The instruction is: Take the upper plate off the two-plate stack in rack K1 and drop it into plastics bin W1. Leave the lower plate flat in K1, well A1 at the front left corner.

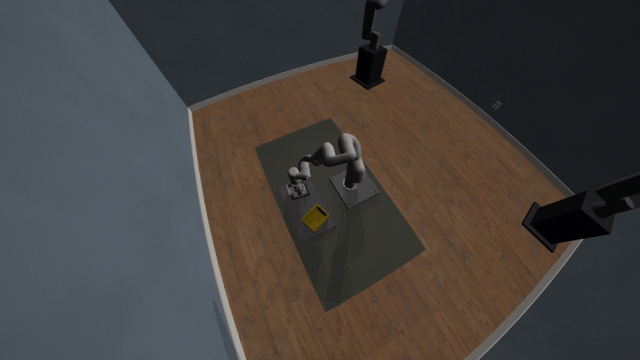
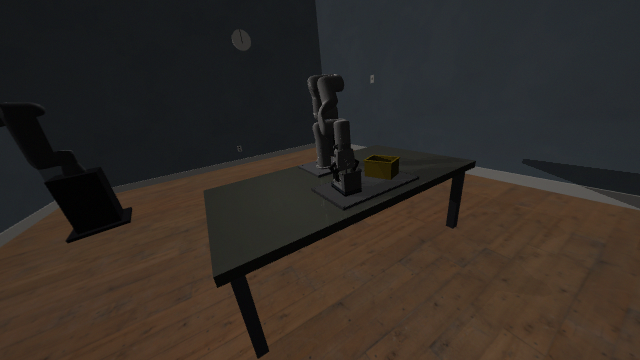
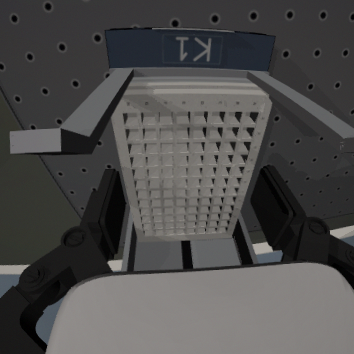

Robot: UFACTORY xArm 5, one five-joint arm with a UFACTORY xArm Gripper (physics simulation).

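Where they show: gripper, fingertip midpoint: (image 1: 298, 189) (image 3: 189, 184); arm's base, origin of the base link: (image 1: 349, 183) (image 2: 325, 166).
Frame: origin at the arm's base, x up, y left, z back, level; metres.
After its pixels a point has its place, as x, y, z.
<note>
The upper plate (image 3: 187, 165) @[0.047, -0.196, -0.378], a pale plate with a grid of square wells, lies flat in rack K1 (image 3: 102, 102) @[0.078, -0.212, -0.320] (image 2: 352, 182) @[0.059, -0.224, -0.460], between its grey corner posts. The lower plate is mostly hidden under it; pale edge layers show near the K1 label. My gripper (image 3: 189, 184) @[0.052, -0.198, -0.389] (image 2: 344, 175) @[0.052, -0.198, -0.389] is open, with a black finger pad on each side of the rack's near part and a gap between each pad and the plate. Nothing is between the fingers. I cannot tell the well A1 marking. Plastics bin W1 (image 2: 381, 169) @[0.050, 0.028, -0.454] (image 1: 308, 224) @[0.000, 0.074, -0.483] is a yellow open box beside the rack.
Rack and bin stand on a dark perforated board (image 3: 315, 45) @[-0.005, -0.086, -0.343] (image 2: 345, 201) @[-0.005, -0.303, -0.482] near the edge of the table (image 2: 260, 215) @[-0.018, -0.626, -0.249]. The rack's tall posts rise near the fingers. The arm's base plate (image 1: 367, 195) @[0.000, 0.171, 0.047] is across the table. Two black pedestals (image 1: 371, 65) (image 1: 565, 220) stand on the floor.
</note>
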